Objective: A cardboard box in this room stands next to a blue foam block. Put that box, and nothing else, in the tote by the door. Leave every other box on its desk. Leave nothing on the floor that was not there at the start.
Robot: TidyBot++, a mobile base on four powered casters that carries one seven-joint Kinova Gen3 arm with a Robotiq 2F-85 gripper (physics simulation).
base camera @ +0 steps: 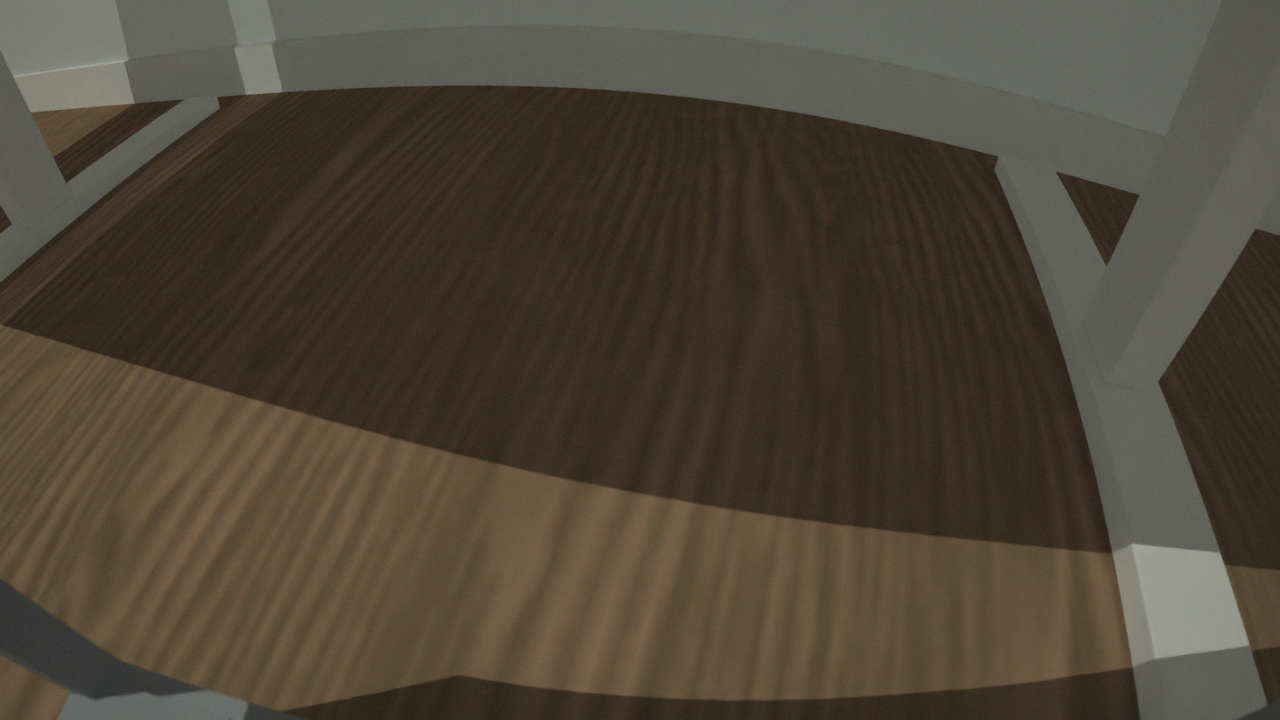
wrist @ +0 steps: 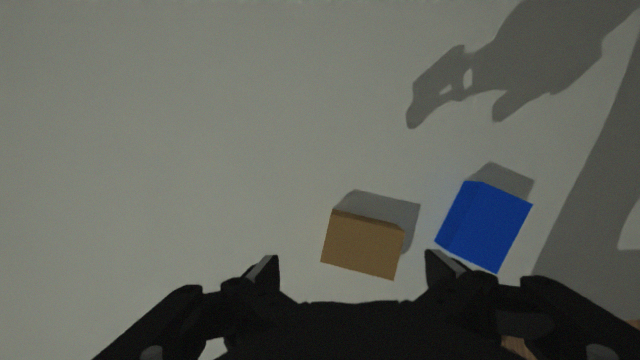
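What you'd see in the pictures is my gripper, and there's a blue foam block in there as well.
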